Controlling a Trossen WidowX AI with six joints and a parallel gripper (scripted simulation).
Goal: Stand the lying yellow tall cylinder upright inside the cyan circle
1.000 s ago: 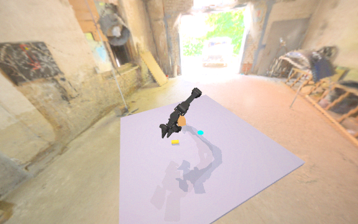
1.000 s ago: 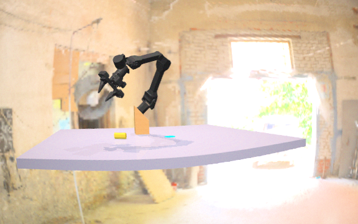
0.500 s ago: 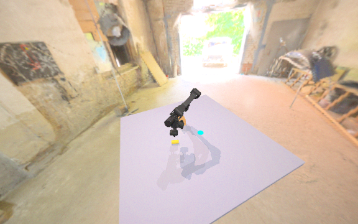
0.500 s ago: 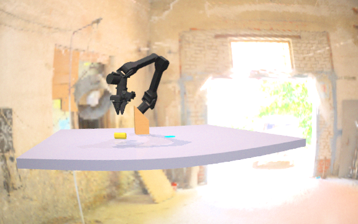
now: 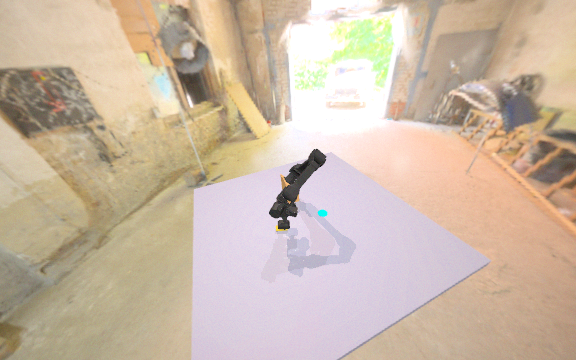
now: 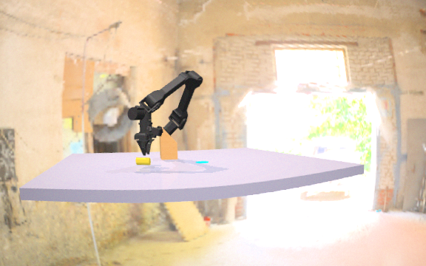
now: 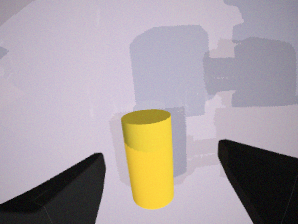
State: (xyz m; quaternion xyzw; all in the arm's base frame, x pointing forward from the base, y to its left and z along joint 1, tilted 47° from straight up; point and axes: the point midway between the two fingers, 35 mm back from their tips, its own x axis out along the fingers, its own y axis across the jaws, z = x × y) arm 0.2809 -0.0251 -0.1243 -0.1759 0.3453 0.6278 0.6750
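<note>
The yellow cylinder lies 1 cm behind my gripper tip, 2 cm to the right of it and 3 cm below it. Also, from my gripper tip: cyan circle (5 cm behind, 26 cm to the left, 4 cm below).
</note>
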